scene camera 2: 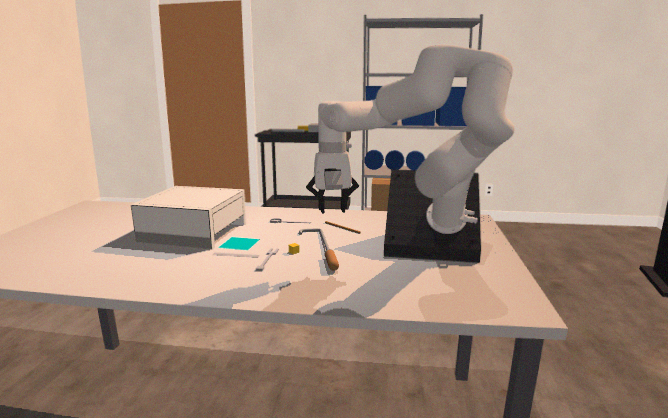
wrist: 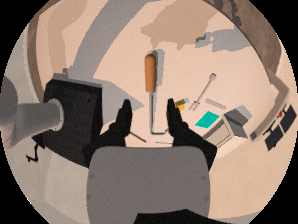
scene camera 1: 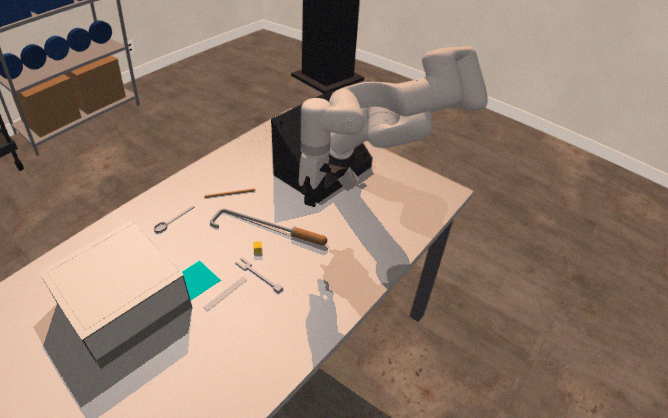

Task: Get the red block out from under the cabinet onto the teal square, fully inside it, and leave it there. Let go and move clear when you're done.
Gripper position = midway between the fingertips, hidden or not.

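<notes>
My gripper is visible at (scene camera 2: 332, 212) and (wrist: 149, 106). Visible things: a long hook tool (scene camera 1: 296, 232) and a teal square (scene camera 1: 199, 278).
</notes>
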